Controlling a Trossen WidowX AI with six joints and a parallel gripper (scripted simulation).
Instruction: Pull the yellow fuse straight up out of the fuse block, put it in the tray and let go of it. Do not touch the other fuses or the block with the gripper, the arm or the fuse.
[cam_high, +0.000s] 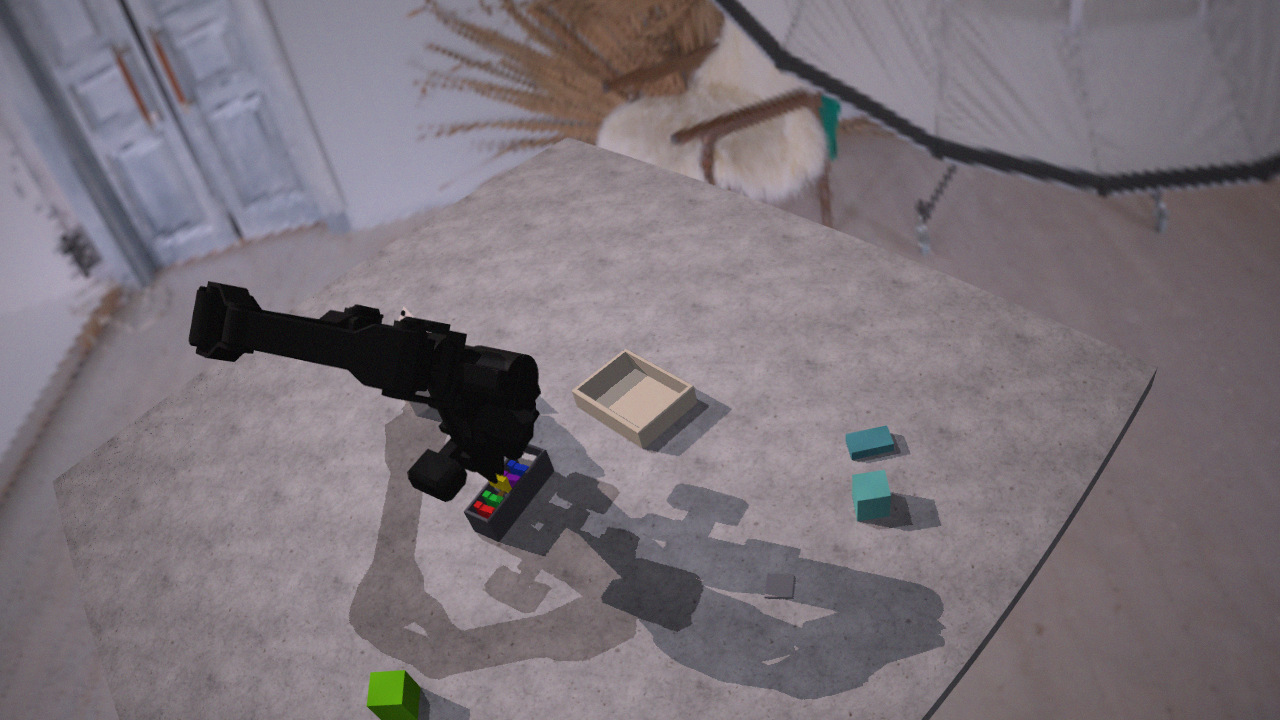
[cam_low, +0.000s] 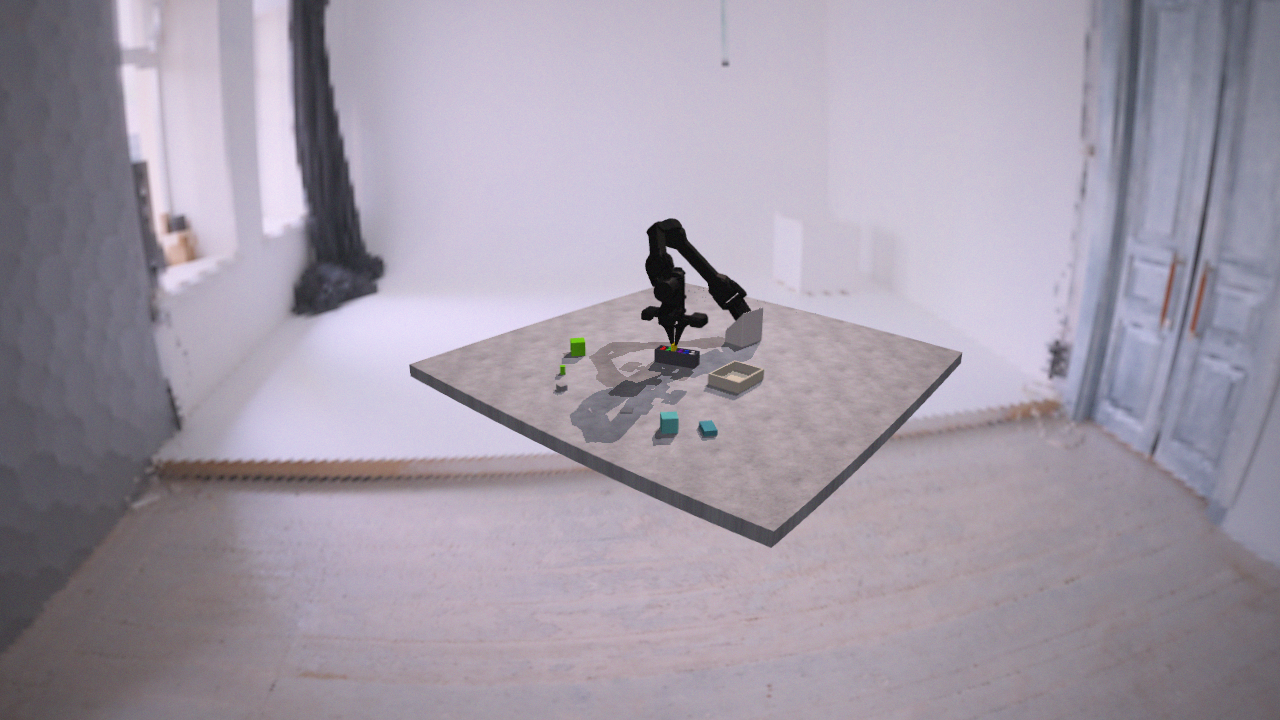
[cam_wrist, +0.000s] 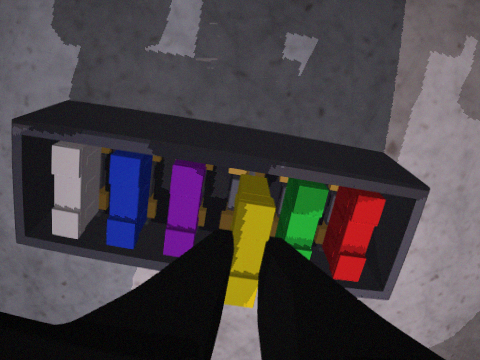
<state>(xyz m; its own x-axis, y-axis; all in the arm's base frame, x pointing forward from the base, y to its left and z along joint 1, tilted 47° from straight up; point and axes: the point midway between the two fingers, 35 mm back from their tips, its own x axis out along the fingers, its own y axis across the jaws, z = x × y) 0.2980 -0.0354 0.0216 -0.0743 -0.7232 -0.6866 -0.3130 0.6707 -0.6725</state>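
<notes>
Right now my gripper tip is 220 mm to the right of the beige tray, 50 mm above it and 10 mm past it. The rest, counted from my gripper tip: small grey tile 330 mm ahead, 130 mm to the left, 50 mm below; yellow fuse 10 mm below.
</notes>
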